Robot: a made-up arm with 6 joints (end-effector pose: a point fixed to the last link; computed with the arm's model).
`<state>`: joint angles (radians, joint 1 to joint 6).
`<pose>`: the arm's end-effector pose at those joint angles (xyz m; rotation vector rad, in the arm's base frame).
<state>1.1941 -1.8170 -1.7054 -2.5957 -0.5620 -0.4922</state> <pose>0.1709 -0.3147 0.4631 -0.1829 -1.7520 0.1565</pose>
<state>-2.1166 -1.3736 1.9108 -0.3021 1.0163 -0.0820</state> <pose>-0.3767 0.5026 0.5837 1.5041 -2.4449 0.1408</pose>
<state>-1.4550 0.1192 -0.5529 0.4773 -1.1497 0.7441</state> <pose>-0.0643 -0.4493 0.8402 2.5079 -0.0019 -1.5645</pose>
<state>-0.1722 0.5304 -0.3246 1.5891 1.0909 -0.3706</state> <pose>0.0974 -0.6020 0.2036 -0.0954 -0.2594 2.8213</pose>
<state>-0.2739 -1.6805 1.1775 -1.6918 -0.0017 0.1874</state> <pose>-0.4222 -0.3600 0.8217 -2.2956 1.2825 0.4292</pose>
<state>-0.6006 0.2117 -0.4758 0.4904 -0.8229 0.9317</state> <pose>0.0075 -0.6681 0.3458 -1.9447 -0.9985 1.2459</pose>
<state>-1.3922 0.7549 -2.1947 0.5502 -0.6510 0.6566</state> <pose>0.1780 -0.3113 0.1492 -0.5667 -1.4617 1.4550</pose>
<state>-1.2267 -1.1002 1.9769 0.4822 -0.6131 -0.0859</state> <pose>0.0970 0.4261 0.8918 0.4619 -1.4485 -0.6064</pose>
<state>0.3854 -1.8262 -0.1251 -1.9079 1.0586 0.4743</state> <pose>-0.2673 -0.1158 0.4255 -1.2148 1.1072 -0.2838</pose>
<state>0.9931 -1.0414 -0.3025 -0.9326 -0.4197 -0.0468</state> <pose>-0.1883 -0.4054 0.8409 0.3931 1.3578 1.2879</pose>
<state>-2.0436 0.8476 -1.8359 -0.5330 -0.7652 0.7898</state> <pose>-0.0527 -0.3220 0.4337 -1.8130 -0.2063 1.3739</pose>
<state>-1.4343 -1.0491 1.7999 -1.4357 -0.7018 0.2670</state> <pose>-0.3462 0.0084 0.8951 1.6940 -0.4959 0.3975</pose>
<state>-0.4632 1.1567 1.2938 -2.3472 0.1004 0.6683</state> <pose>0.8172 -0.4287 0.9993 -0.5593 -1.3818 -2.5894</pose>
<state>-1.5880 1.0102 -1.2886 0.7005 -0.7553 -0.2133</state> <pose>0.4983 -0.4202 0.5337 -2.2062 -0.4138 2.1002</pose>
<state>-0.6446 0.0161 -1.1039 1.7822 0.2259 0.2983</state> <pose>0.0582 -0.4576 0.1184 -0.1340 -1.3946 2.1766</pose>
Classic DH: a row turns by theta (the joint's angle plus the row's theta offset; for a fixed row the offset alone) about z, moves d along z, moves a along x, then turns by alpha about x. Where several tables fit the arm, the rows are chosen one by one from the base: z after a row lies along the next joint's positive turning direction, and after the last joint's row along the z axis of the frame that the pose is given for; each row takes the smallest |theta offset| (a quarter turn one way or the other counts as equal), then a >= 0, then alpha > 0; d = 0 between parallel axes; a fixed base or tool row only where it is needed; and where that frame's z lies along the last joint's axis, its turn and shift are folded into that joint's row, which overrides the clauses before.
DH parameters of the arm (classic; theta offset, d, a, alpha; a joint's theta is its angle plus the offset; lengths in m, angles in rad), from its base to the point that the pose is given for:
base (fixed): -1.5708 0.4316 0.1673 -1.5708
joint 1: -1.5708 0.2556 0.3175 -1.5708
joint 2: 0 0.1509 -0.2157 -1.5708
joint 3: -1.5708 0.0975 0.0018 -1.5708
joint 4: -0.1391 0.0009 -0.1304 -1.6004
joint 5: 1.5667 -0.2252 0.3782 1.4317
joint 6: -1.2836 0.1466 0.128 2.2456
tool (fixed): -2.0759 0.1705 0 0

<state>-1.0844 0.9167 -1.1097 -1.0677 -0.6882 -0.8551</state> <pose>0.1716 -0.0469 0.4342 -0.5665 1.0078 0.6807</pose>
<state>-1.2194 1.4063 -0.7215 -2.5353 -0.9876 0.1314</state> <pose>0.3658 0.3388 0.4492 -0.6648 0.5920 -0.2809</pose>
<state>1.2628 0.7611 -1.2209 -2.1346 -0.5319 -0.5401</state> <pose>0.3374 -0.4835 0.6132 2.2618 0.6539 1.1819</pose>
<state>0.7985 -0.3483 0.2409 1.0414 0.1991 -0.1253</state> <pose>-0.2875 -0.5146 0.1752 0.1066 -0.5656 2.0473</pose>
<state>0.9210 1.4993 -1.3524 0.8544 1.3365 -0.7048</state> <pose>0.4021 -0.0297 0.2570 0.5376 2.2371 -1.5158</pose>
